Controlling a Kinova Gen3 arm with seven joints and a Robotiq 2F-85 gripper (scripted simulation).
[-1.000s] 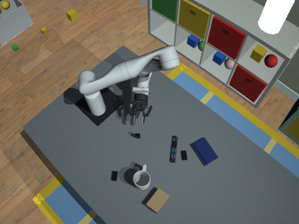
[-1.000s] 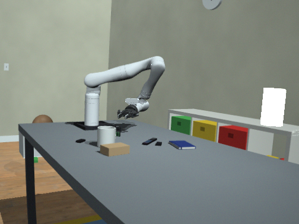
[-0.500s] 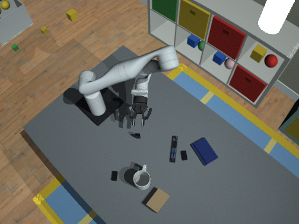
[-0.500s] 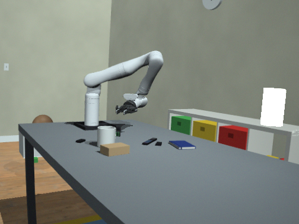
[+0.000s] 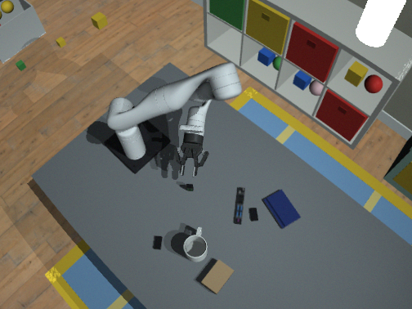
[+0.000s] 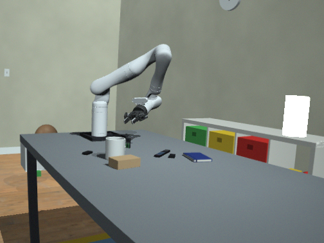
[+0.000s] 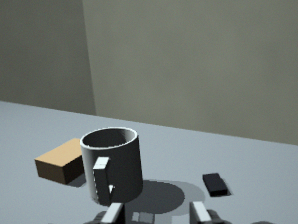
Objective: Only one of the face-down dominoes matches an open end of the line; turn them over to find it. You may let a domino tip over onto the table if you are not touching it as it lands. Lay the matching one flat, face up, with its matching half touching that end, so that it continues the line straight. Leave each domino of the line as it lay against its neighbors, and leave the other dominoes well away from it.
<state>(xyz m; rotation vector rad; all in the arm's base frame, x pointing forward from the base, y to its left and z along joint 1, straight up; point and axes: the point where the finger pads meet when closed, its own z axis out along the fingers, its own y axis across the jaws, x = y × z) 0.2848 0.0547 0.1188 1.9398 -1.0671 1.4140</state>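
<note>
Now: the dark domino 1 cm ahead of my hand, 1 cm to the right of it and 11 cm below it. Round my hand: white mug: 21 cm ahead, 18 cm to the right, 10 cm below; cardboard box: 34 cm ahead, 20 cm to the right, 12 cm below.
</note>
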